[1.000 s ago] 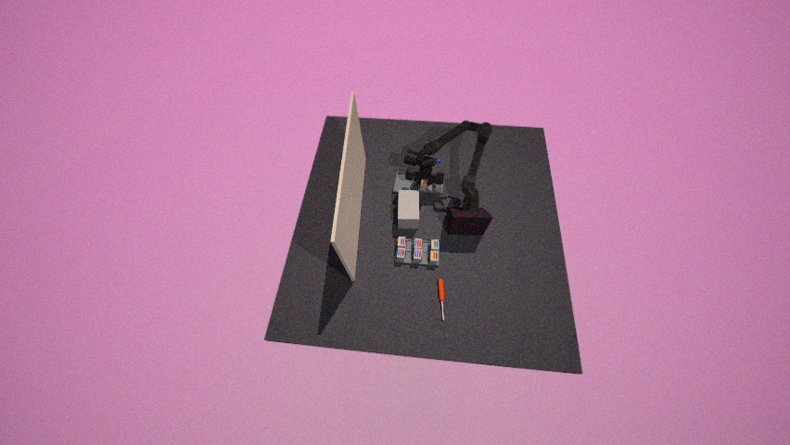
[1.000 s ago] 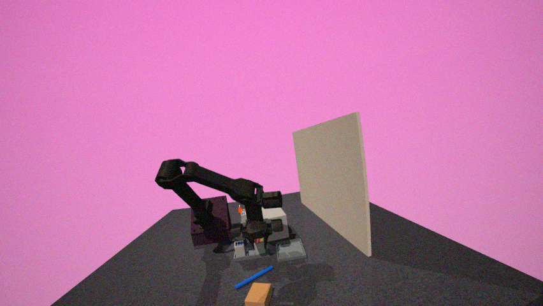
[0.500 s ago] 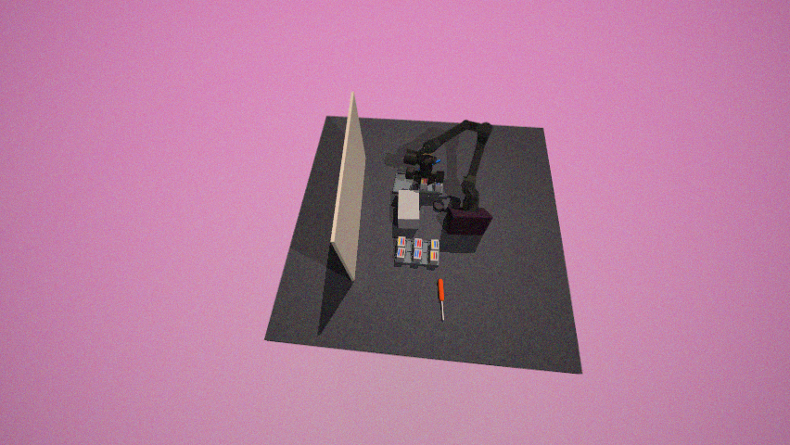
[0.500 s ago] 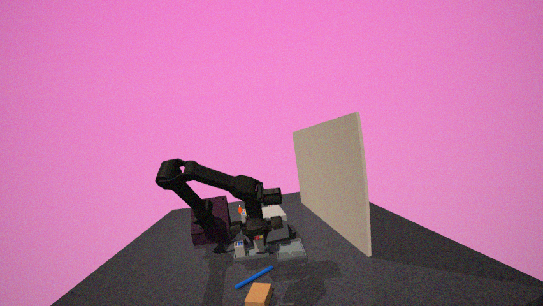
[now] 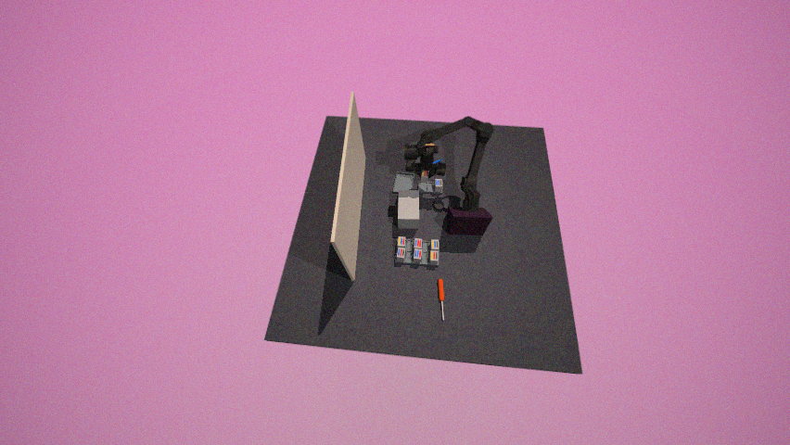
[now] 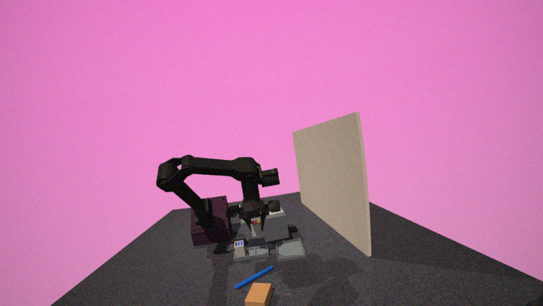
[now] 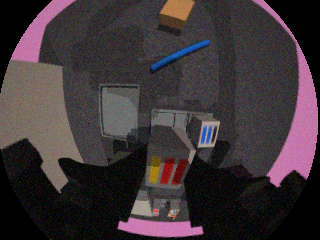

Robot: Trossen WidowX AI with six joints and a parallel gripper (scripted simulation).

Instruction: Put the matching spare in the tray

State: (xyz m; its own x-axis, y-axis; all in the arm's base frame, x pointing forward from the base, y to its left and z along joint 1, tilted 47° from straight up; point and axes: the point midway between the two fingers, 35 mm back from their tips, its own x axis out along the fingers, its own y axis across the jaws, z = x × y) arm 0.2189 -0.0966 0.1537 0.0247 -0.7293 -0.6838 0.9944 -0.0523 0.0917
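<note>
My gripper tip is 110 mm short of the grey rimmed tray, 90 mm above it and 20 mm to the left of it. From my gripper tip the other things lie so: blue pen 150 mm to the right, 80 mm below, 30 mm behind; grey spare 20 mm above; white mounted unit 170 mm to the left, 70 mm ahead, 40 mm below.
</note>
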